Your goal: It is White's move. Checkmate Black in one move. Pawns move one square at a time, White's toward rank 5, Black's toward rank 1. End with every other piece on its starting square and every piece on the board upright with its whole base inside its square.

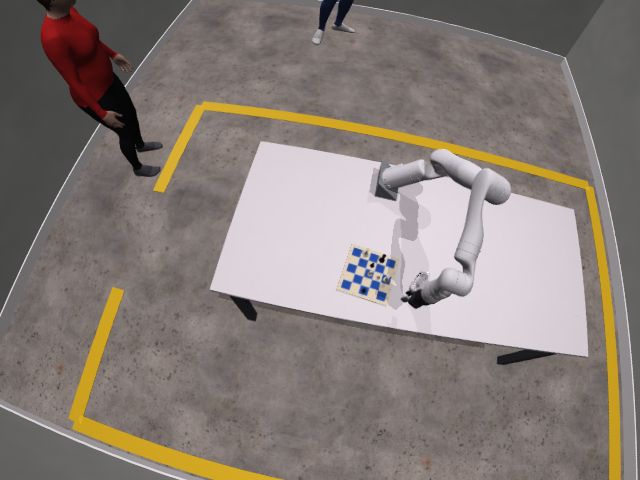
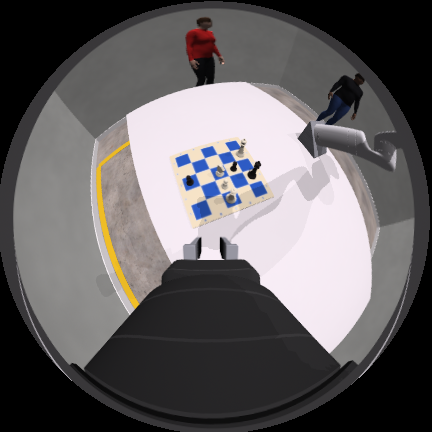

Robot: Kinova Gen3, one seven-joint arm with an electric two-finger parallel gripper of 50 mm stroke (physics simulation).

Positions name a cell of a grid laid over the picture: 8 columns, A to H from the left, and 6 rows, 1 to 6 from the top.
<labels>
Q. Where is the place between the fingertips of the gripper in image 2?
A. At D4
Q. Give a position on a blue-and-cream chessboard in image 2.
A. D3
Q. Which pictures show the blue-and-cream chessboard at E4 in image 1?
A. Image 1 and image 2: all of them.
</labels>
